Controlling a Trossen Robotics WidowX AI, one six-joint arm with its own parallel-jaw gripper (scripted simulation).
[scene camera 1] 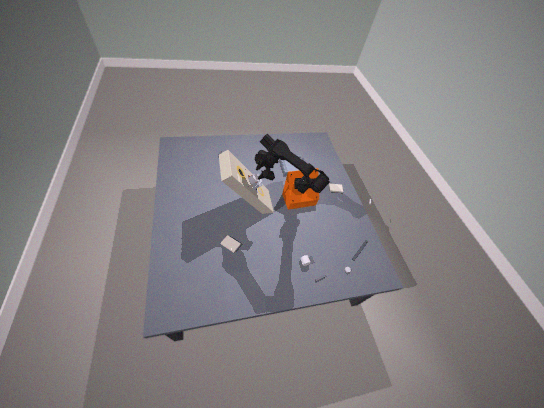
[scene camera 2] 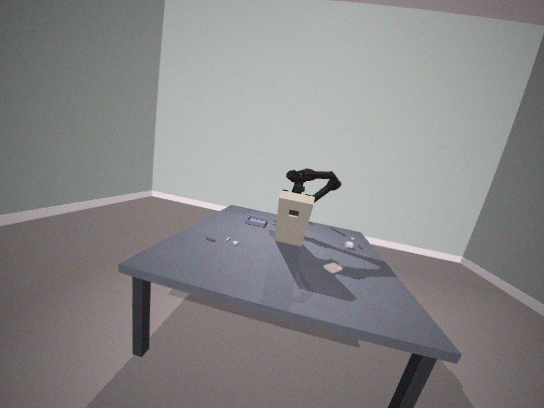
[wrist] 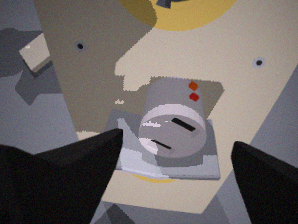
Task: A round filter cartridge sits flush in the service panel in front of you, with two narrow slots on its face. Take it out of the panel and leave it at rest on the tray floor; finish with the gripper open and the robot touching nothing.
same spot on beige service panel: (wrist: 102,62) = (scene camera 1: 249,185)
